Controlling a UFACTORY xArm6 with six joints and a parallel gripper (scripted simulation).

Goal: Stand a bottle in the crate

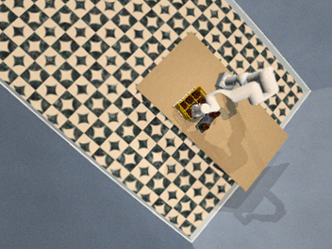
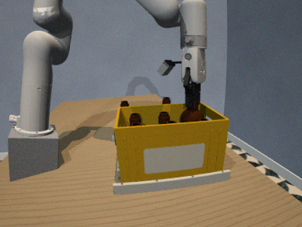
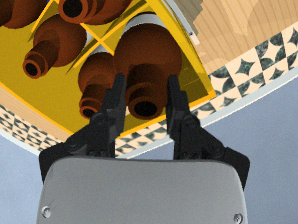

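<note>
Right now my hand is 9 cm past the yellow crate, 4 cm to the left of it and 11 cm above it. The rest, counted from my hand: grey tray (11 cm behind, 21 cm to the left, 19 cm below).
</note>
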